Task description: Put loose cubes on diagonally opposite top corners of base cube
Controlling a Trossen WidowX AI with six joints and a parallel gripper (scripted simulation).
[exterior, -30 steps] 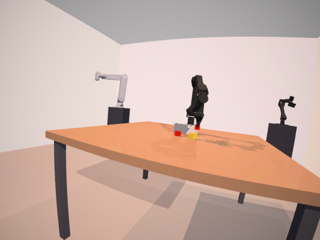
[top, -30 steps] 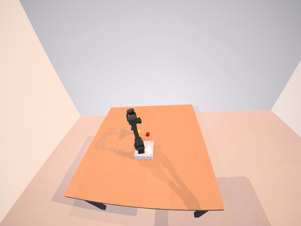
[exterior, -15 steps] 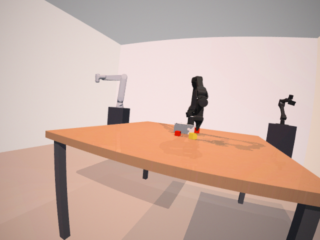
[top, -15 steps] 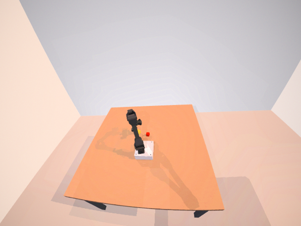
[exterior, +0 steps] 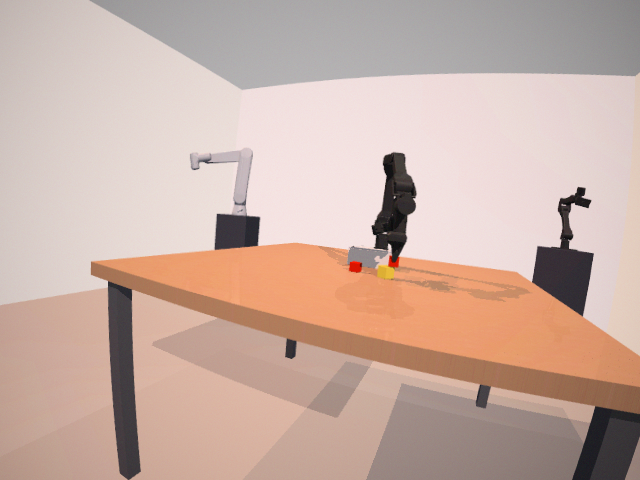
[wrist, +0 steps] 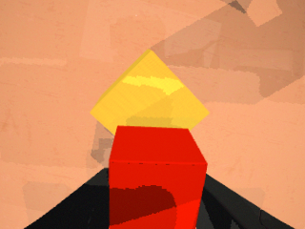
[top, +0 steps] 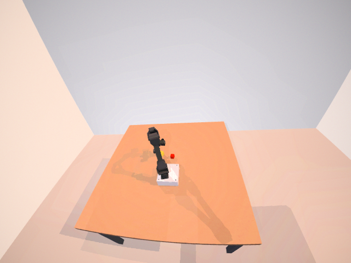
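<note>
The red cube lies right at my gripper tip. Round my gripper tip: yellow cube: 20 mm to the right, 40 mm below.
</note>
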